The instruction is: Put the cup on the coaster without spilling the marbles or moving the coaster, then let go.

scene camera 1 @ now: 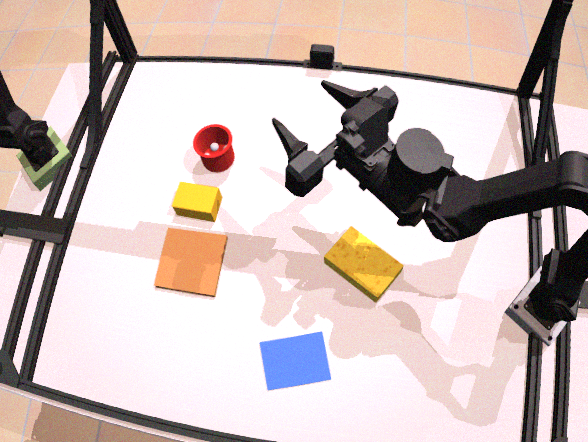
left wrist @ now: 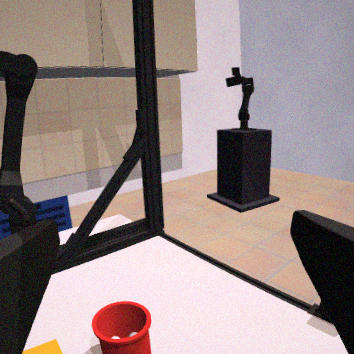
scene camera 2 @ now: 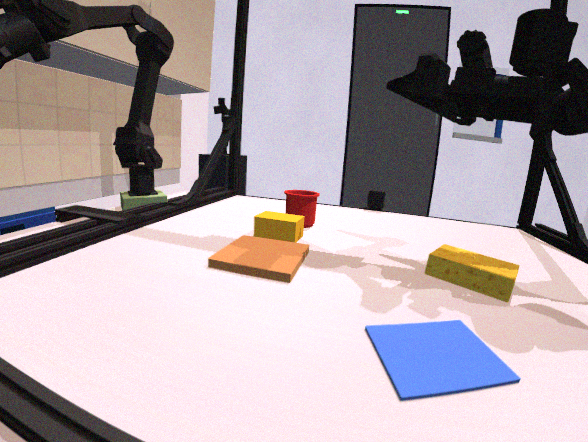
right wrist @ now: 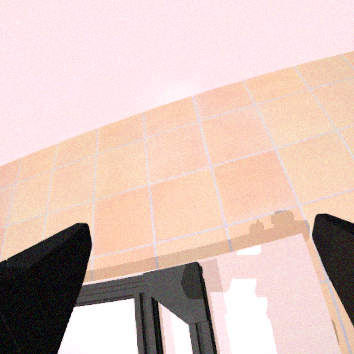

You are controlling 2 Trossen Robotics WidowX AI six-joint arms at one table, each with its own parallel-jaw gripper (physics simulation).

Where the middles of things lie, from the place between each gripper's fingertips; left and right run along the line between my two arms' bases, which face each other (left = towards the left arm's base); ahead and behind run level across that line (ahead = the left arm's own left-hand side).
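The orange square coaster (scene camera 1: 191, 261) is 190 mm ahead of my left hand, 140 mm to the right of it and 250 mm below it. Counted from the same left hand, the thin blue square (scene camera 2: 422, 360) lies 80 mm to the left, 290 mm ahead and 260 mm below, while the yellow block (scene camera 1: 202, 202) is 240 mm below, 170 mm to the right and 80 mm ahead. With respect to the red cup (scene camera 1: 218, 161), my left hand is 230 mm above it, 170 mm to the left of it and 20 mm past it.
From my right hand, the thin blue square is 210 mm behind, 540 mm to the left and 200 mm below. The yellow block lies 290 mm to the left of my right hand, 410 mm behind it and 190 mm below it, and the red cup is 510 mm behind that hand, 170 mm below it and 280 mm to the left of it. As for the orange square coaster, my right hand is 310 mm past it, 320 mm to the right of it and 200 mm above it.
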